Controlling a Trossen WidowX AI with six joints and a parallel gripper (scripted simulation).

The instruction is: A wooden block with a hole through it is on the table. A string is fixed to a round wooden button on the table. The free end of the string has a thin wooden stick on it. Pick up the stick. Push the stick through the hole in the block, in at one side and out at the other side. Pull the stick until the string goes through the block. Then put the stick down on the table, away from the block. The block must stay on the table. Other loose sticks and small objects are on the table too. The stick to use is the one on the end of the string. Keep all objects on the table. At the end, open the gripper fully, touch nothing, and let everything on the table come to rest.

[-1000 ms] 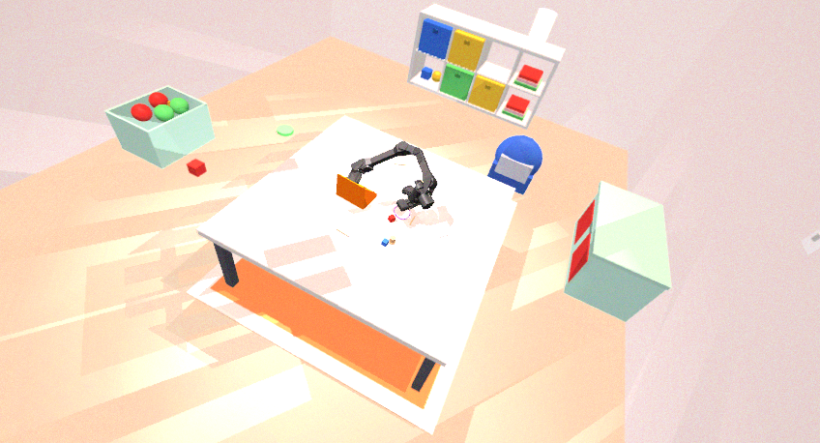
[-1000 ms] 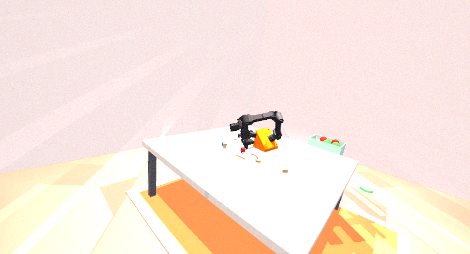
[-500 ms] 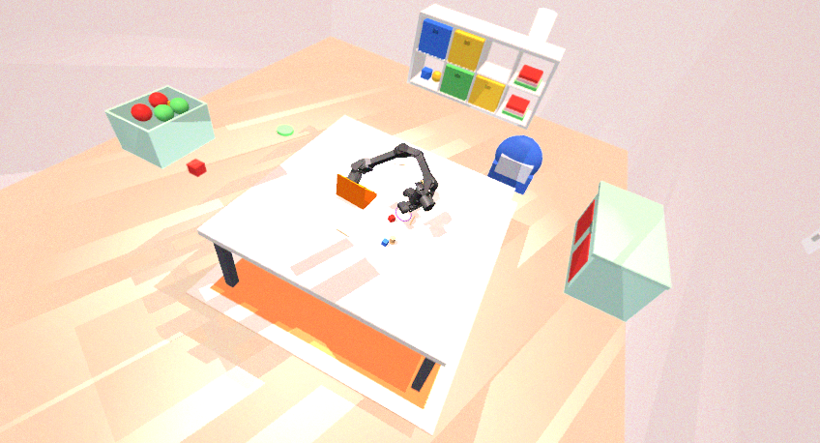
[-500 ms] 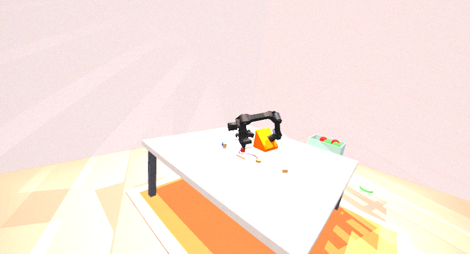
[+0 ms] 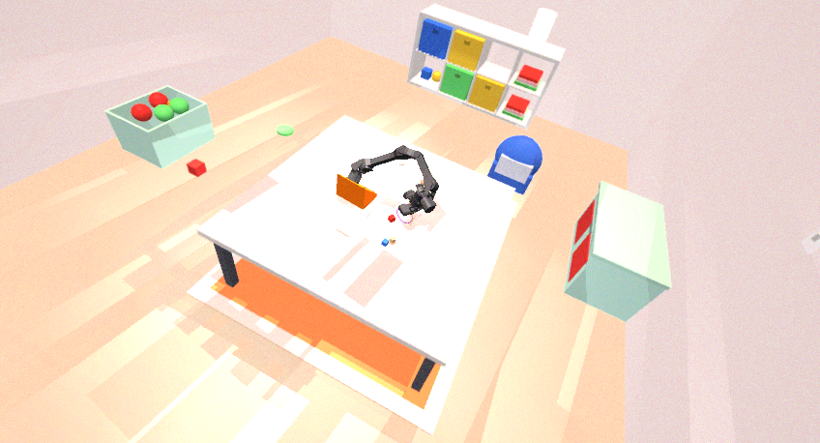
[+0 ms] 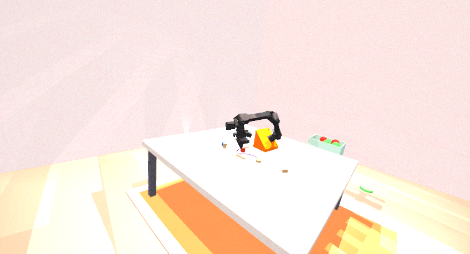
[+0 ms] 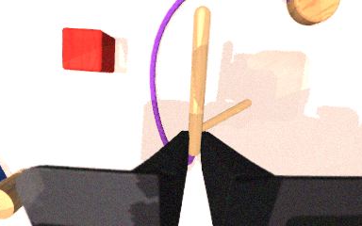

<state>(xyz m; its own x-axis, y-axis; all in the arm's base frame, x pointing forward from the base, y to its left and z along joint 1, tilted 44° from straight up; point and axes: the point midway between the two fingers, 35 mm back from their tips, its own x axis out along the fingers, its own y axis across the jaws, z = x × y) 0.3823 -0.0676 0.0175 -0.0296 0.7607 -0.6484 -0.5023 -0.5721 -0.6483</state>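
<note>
My gripper tip is now 6 cm above the wooden stick and 1 cm short of it. Also, from my gripper tip: short wooden cylinder: 18 cm to the right, 4 cm below, 2 cm behind; then round wooden button: 14 cm to the left, 5 cm below, 4 cm behind; then red cube: 9 cm behind, 5 cm below, 4 cm to the right.
</note>
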